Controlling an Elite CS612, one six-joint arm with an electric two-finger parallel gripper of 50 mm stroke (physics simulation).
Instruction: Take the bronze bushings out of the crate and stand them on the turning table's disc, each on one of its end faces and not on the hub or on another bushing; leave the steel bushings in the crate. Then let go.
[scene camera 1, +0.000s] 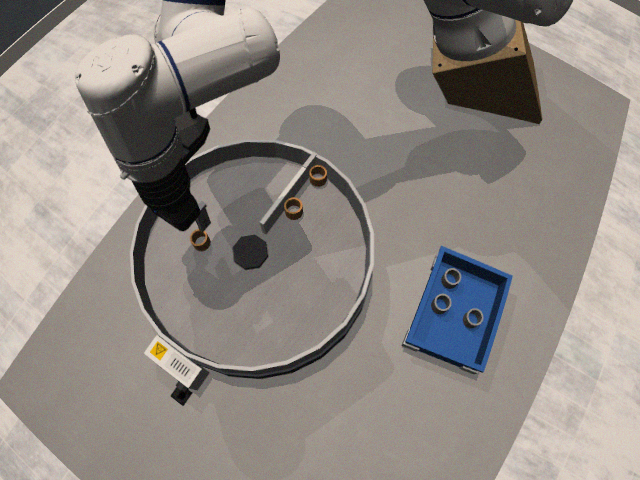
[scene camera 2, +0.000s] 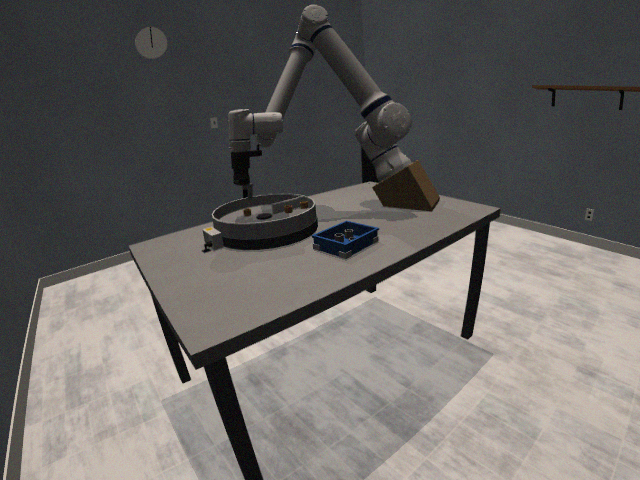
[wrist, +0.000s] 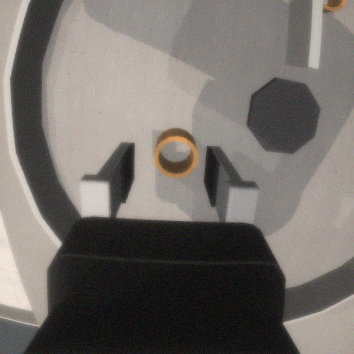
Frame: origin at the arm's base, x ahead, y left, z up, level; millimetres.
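Where they show: gripper, fingertip midpoint: (scene camera 1: 194, 219) (scene camera 2: 247, 198) (wrist: 169, 162); arm's base, origin of the base link: (scene camera 1: 475, 32) (scene camera 2: 395, 172).
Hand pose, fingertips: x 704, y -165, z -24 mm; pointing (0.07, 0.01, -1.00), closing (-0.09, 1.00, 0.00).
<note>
Things, the pixels of their top centre, and the offset from my fingertips. "spot": a spot on its surface instead.
- disc, middle of its top: (wrist: 285, 116) (scene camera 1: 249, 251) (scene camera 2: 264, 215) dy +89, dx -28, dz -62 mm
- dark hub, middle of its top: (wrist: 285, 116) (scene camera 1: 249, 251) (scene camera 2: 264, 215) dy +89, dx -28, dz -62 mm
- second bronze bushing, middle of its top: (scene camera 1: 293, 205) (scene camera 2: 288, 206) dy +100, dx -137, dz -45 mm
- blue crate, middle of its top: (scene camera 1: 462, 307) (scene camera 2: 346, 231) dy +444, dx -173, dz -73 mm
- straight bar, surface spot: (wrist: 314, 35) spot: dy +83, dx -93, dz -25 mm
- white box with a warning label, surface spot: (scene camera 1: 175, 364) spot: dy +117, dx +205, dz -65 mm
My gripper (scene camera 1: 203, 221) (scene camera 2: 247, 192) (wrist: 169, 162) is open, its fingers apart on either side of a bronze bushing (scene camera 1: 200, 246) (scene camera 2: 247, 211) (wrist: 175, 173), with a gap on both sides in the wrist view. That bushing stands upright on the disc (scene camera 1: 217, 335) (wrist: 100, 100), apart from the dark hub (scene camera 1: 250, 252) (scene camera 2: 264, 215) (wrist: 284, 116). A second bronze bushing (scene camera 1: 293, 215) (scene camera 2: 288, 209) and a third (scene camera 1: 318, 182) (scene camera 2: 303, 205) stand upright on the disc, apart from each other. Three steel bushings (scene camera 1: 452, 285) (scene camera 1: 442, 310) (scene camera 1: 474, 324) stand in the blue crate (scene camera 1: 444, 357) (scene camera 2: 330, 246).
A raised rim (scene camera 1: 371, 242) (scene camera 2: 258, 227) surrounds the disc. A straight bar (scene camera 1: 286, 192) (wrist: 314, 35) runs from the rim towards the hub, beside the second and third bronze bushings. A white box with a warning label (scene camera 1: 175, 364) (scene camera 2: 210, 236) sits outside the rim.
</note>
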